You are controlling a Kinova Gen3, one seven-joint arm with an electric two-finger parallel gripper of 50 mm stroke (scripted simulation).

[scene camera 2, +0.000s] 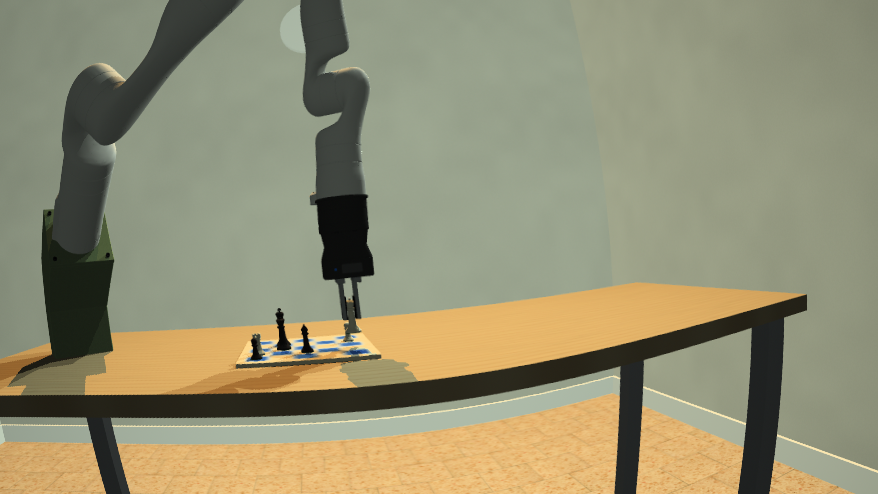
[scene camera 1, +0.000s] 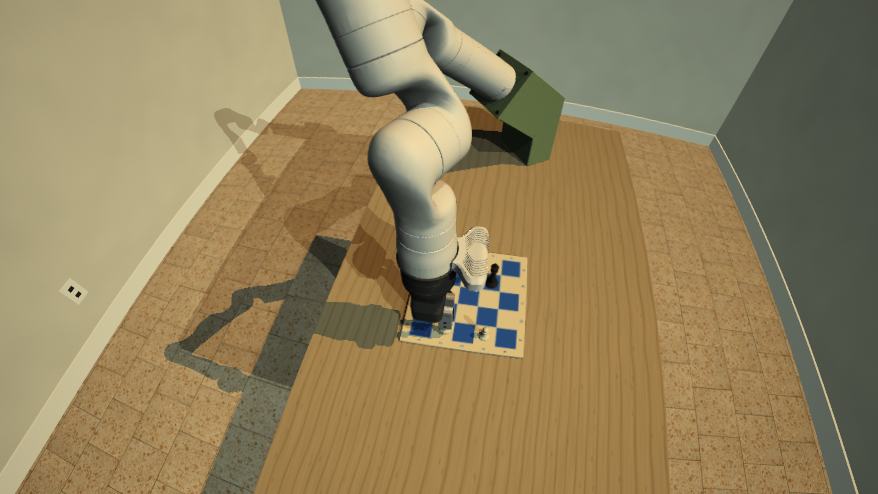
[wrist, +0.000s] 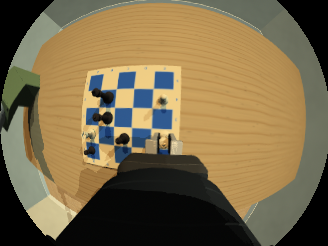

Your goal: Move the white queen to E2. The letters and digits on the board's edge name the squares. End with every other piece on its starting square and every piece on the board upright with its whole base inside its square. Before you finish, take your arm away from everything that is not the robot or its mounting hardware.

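Observation:
There's a blue-and-cream chessboard [scene camera 1: 502, 309], and you get the chessboard [scene camera 2: 327, 349] in another view, plus the wrist view has it [wrist: 136, 110]. My gripper [scene camera 2: 351, 318] is visible as well, and it's also there at [scene camera 1: 446, 321] and [wrist: 164, 140].

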